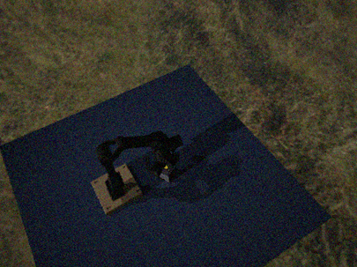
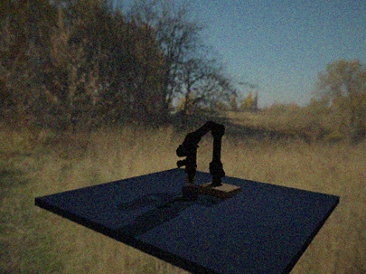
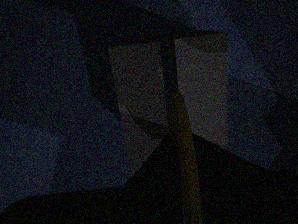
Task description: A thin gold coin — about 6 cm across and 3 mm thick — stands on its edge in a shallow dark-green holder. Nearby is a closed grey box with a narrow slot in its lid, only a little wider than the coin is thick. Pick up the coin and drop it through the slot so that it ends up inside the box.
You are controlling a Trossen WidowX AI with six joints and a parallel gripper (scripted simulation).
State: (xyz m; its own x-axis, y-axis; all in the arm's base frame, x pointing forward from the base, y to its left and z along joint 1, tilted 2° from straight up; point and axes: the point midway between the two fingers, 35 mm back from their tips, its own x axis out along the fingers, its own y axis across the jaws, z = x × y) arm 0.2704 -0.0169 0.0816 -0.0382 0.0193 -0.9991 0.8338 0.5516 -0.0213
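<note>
The gold coin is 2 cm above my gripper tip.
</note>
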